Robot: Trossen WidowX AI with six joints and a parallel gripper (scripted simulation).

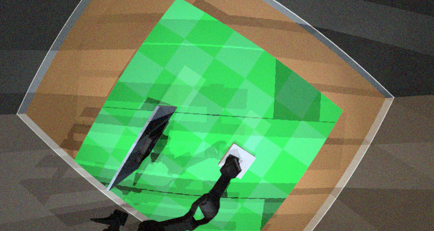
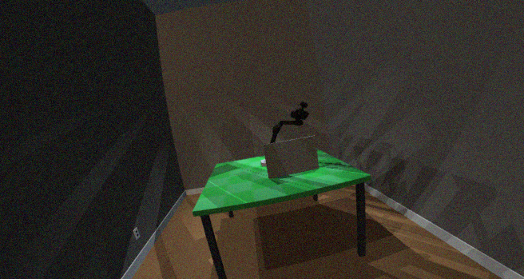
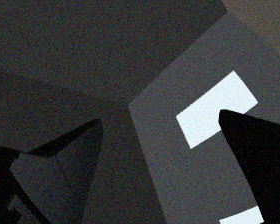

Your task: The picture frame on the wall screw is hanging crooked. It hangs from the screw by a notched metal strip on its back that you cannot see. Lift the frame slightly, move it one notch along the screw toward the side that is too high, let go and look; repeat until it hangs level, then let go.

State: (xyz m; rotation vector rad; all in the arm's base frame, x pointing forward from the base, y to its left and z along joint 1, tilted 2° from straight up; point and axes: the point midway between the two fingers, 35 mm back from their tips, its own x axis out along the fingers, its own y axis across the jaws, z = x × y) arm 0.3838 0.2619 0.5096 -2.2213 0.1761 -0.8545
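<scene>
My gripper tip is 420 mm above the dark picture frame, 160 mm to the left of it and 50 mm short of it. Round my gripper tip: grey wall panel 430 mm below, 170 mm to the right, 60 mm ahead.
</scene>
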